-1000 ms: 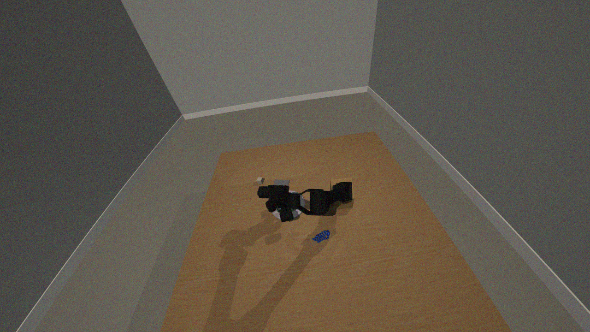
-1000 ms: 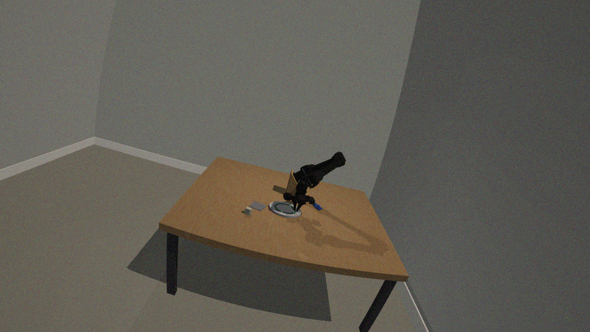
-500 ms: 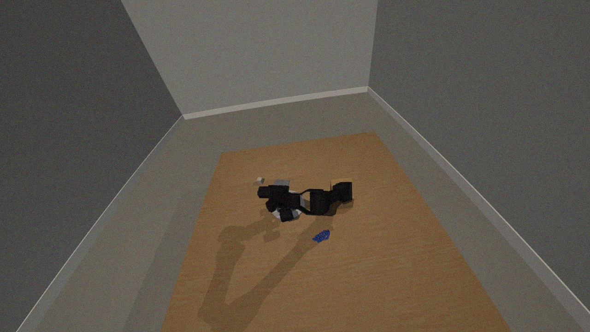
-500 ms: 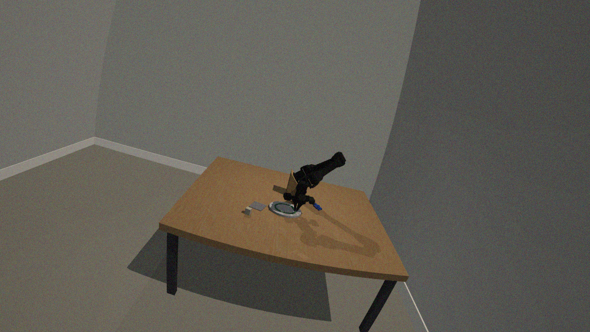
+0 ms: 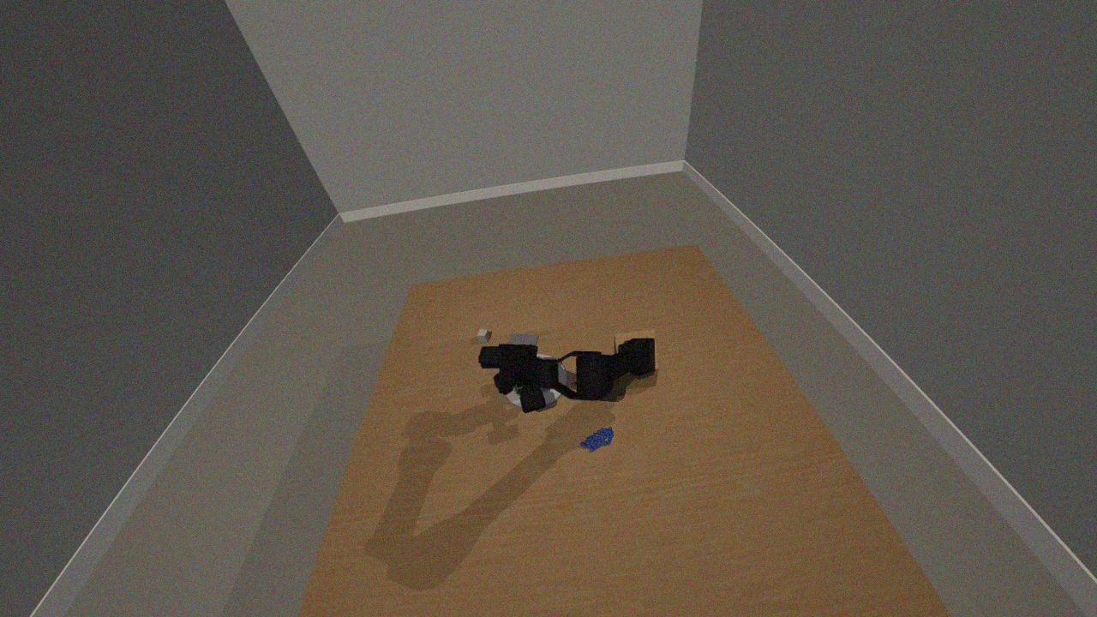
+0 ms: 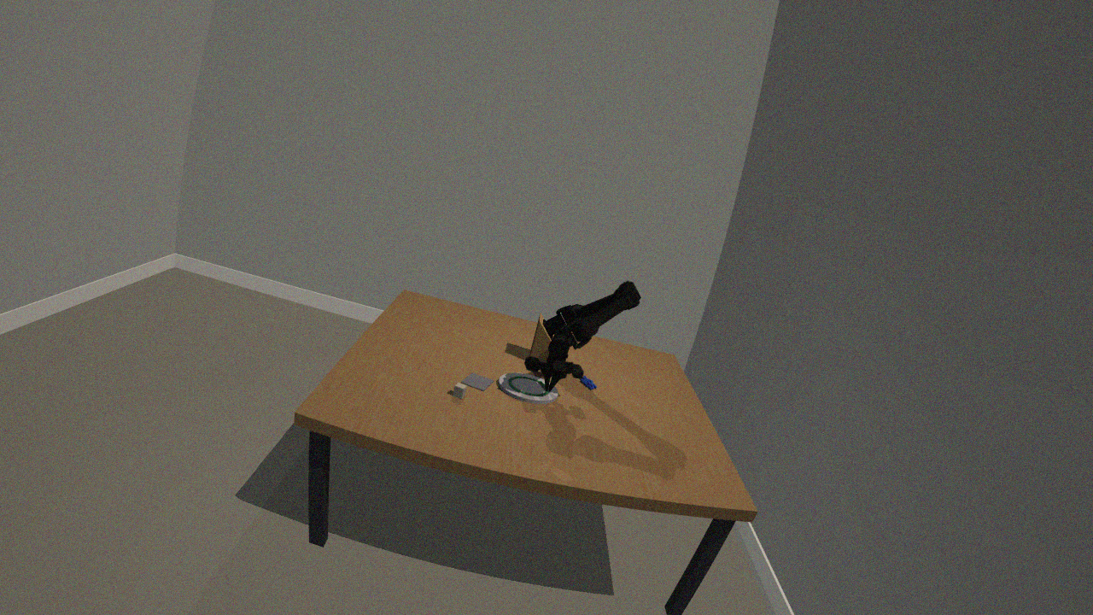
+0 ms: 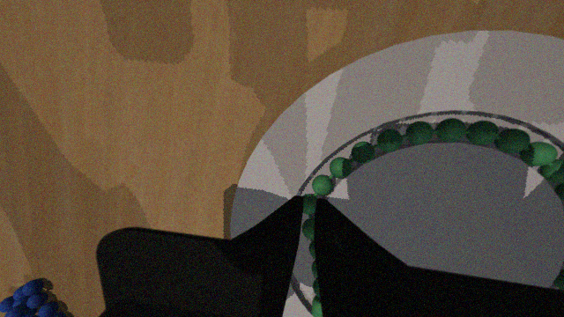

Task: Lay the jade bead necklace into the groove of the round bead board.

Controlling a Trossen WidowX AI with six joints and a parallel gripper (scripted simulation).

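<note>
The round bead board is 10 mm behind my gripper tip, 60 mm to the right of it and 10 mm below it. From my gripper tip the other things lie so: pale block: 170 mm ahead, 270 mm to the right; flat grey plate: 40 mm ahead, 230 mm to the right, 10 mm below.
</note>
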